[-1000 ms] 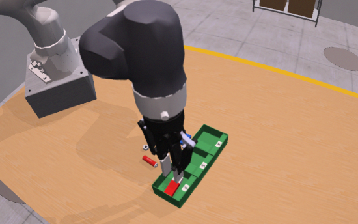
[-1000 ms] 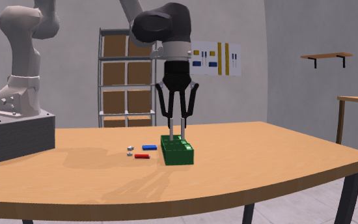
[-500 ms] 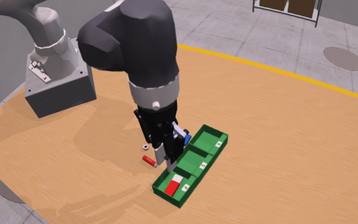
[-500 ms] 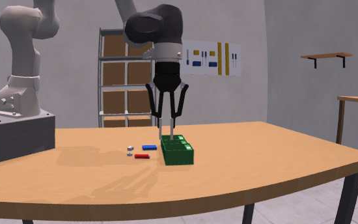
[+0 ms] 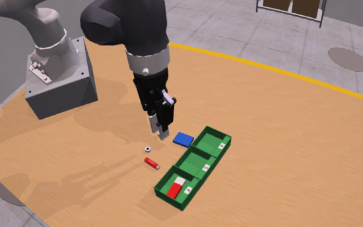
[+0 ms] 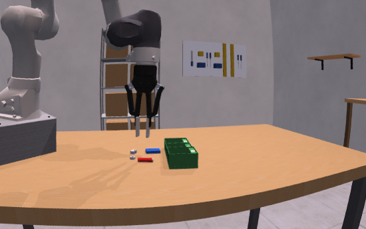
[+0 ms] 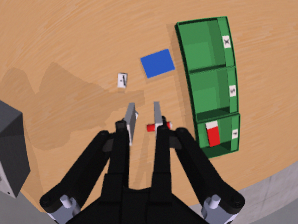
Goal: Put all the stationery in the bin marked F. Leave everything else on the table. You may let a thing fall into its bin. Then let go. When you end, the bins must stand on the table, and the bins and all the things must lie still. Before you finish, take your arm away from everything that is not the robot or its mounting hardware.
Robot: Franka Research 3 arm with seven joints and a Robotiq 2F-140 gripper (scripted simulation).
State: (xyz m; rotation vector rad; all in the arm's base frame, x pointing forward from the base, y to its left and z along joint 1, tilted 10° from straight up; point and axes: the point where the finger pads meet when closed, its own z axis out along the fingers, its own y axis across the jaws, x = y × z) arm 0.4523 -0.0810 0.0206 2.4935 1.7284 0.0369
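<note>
Right now my hand is 9 cm above the white sharpener-like piece, 5 cm to the right of it and 3 cm past it. From my hand the other things lie so: flat blue block (10 cm below, 5 cm to the left, 4 cm ahead); then red cylinder (9 cm below, 6 cm to the right); then metal nut (10 cm below, 4 cm behind, 2 cm to the right).
</note>
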